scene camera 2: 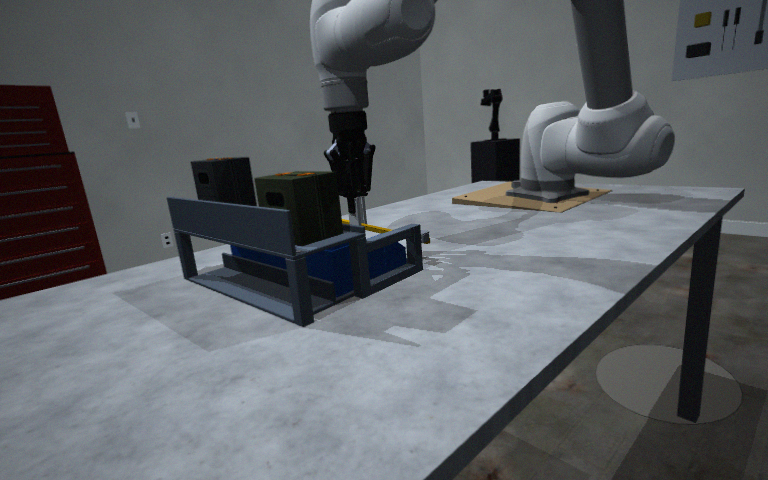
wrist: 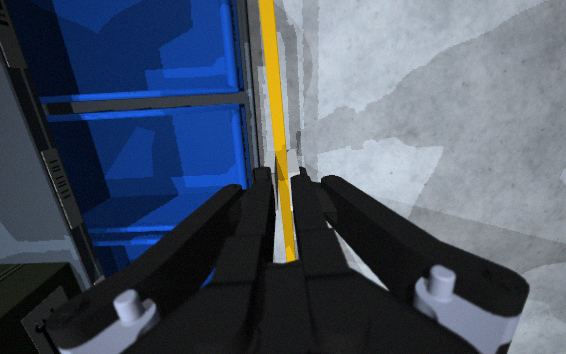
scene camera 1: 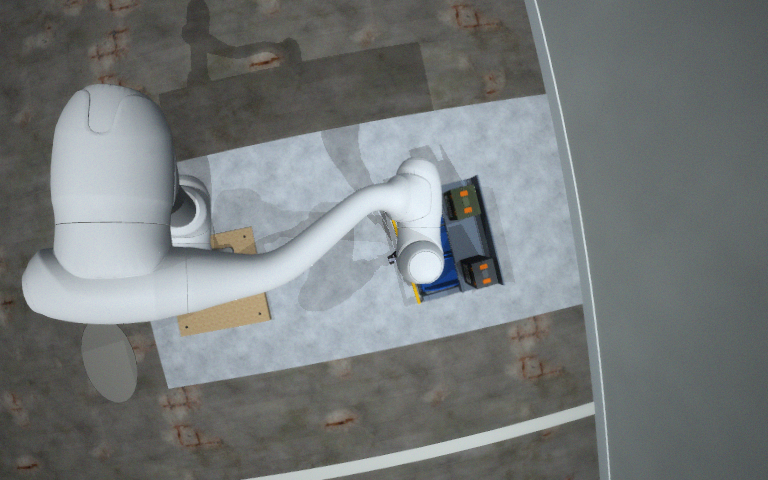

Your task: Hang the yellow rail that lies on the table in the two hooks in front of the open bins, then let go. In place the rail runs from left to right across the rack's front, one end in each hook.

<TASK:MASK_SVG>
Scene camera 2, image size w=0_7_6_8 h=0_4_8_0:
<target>my gripper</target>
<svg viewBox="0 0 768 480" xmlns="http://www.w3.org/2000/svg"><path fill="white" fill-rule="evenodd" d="M335 111L335 113L331 113L328 116L329 129L333 134L331 148L324 151L324 156L330 164L331 171L337 172L339 195L347 198L349 224L362 226L361 223L367 224L364 196L367 196L368 193L366 192L371 189L372 163L376 147L367 142L364 133L367 129L365 111L339 113Z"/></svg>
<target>green box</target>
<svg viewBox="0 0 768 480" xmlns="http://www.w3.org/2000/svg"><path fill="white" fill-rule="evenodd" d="M254 178L259 207L290 210L295 245L305 246L343 234L337 172L295 171Z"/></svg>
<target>dark grey box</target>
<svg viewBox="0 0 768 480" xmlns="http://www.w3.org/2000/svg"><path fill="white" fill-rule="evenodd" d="M191 161L198 200L257 206L249 157Z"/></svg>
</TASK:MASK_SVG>
